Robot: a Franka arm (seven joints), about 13 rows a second.
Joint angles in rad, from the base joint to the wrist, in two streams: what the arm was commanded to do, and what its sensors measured. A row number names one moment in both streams.
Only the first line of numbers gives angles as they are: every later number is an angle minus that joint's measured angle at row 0.
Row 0, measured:
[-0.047, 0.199, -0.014, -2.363, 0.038, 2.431, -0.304]
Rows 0 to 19, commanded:
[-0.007, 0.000, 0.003, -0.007, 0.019, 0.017, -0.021]
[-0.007, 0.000, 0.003, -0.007, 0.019, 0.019, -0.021]
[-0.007, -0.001, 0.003, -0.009, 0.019, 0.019, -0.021]
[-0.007, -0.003, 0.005, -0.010, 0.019, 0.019, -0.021]
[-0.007, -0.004, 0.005, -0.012, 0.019, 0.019, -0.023]
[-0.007, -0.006, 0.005, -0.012, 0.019, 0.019, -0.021]
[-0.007, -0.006, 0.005, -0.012, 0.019, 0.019, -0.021]
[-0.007, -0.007, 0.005, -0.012, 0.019, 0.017, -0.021]
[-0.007, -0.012, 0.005, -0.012, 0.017, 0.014, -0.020]
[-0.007, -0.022, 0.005, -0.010, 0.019, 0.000, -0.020]
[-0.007, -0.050, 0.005, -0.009, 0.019, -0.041, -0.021]
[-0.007, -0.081, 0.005, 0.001, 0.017, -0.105, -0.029]
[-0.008, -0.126, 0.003, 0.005, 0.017, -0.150, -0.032]
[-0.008, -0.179, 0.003, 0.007, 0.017, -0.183, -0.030]
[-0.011, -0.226, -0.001, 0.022, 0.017, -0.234, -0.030]
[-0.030, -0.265, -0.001, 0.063, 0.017, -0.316, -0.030]
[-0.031, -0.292, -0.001, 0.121, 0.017, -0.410, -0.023]
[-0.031, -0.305, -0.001, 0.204, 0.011, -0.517, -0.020]
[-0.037, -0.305, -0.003, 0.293, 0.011, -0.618, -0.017]
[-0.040, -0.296, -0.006, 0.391, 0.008, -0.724, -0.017]
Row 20, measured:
[-0.029, -0.314, -0.004, 0.225, 0.001, -0.560, -0.007]
